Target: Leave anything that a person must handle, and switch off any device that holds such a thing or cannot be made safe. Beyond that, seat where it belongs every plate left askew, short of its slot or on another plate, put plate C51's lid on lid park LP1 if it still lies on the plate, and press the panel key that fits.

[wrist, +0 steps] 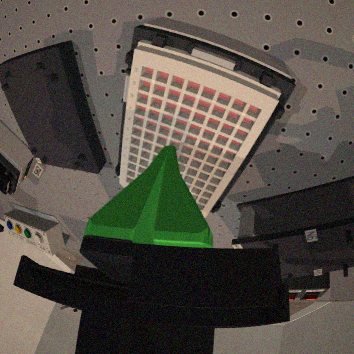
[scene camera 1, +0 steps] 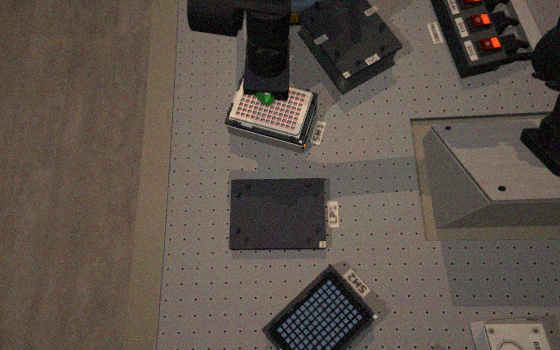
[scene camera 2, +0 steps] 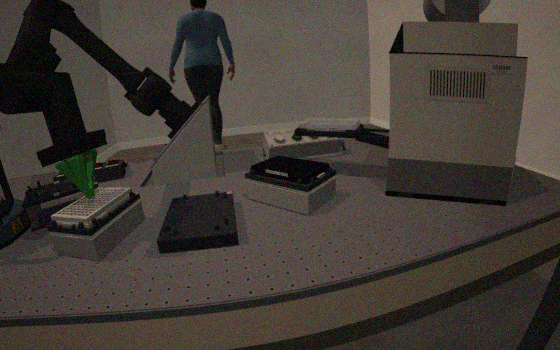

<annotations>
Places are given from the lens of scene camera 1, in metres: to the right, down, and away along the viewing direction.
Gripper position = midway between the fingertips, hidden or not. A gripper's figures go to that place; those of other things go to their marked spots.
gripper (scene camera 1: 266, 103): -0.02, -0.12, 0.68
white well plate with red wells (scene camera 1: 287, 118): 0.01, -0.10, 0.68
plate with blue wells (scene camera 1: 328, 308): 0.07, 0.20, 0.59
</annotations>
